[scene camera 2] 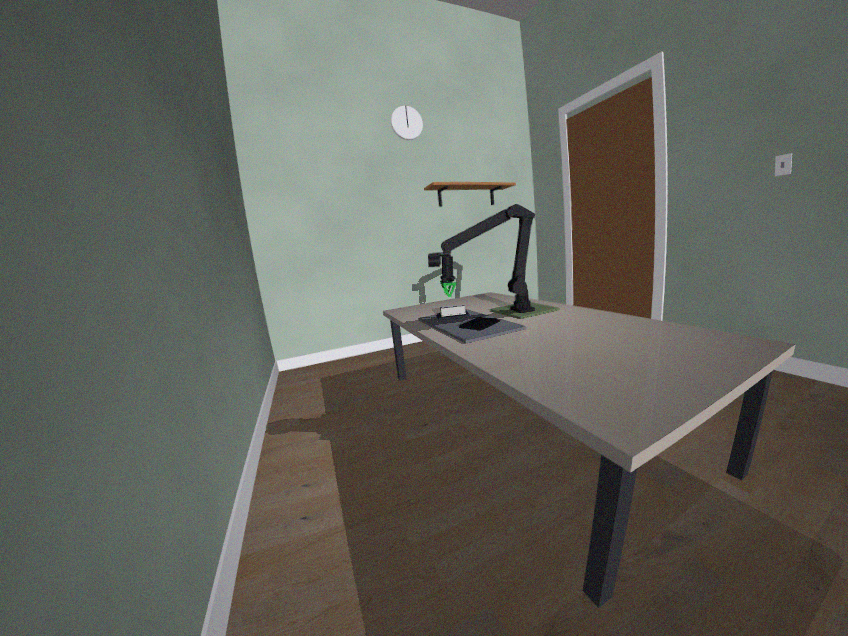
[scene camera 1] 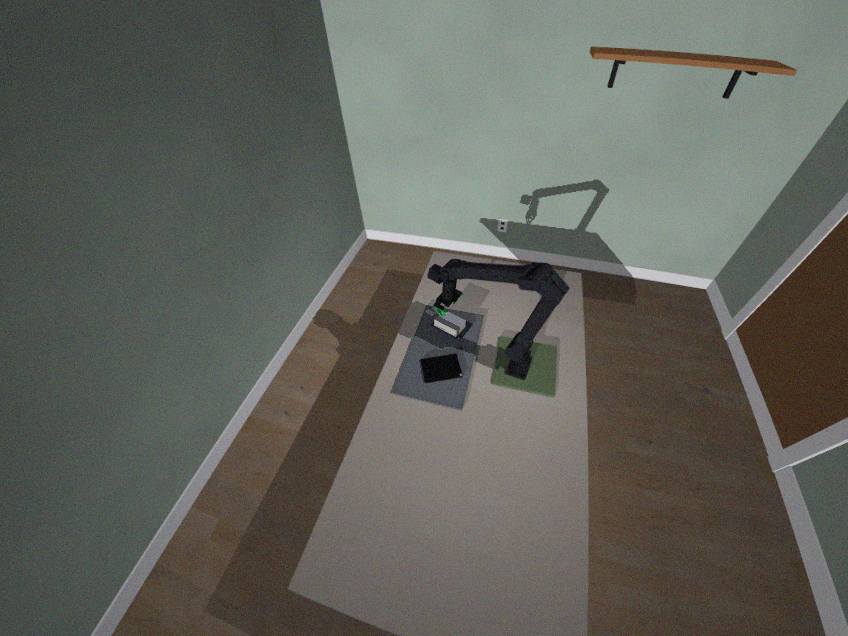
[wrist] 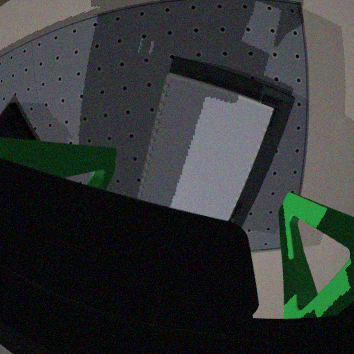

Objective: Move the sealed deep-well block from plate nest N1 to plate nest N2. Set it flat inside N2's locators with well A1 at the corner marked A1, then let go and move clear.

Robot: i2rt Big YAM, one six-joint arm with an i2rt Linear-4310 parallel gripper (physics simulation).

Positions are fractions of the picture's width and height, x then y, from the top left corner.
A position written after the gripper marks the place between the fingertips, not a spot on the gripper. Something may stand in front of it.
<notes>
The gripper (wrist: 0.57,0.51) is open and holds nothing. Also in view: a pale grey block (wrist: 0.58,0.40). Further things: a grey perforated plate (scene camera 1: 0.51,0.54).
</notes>
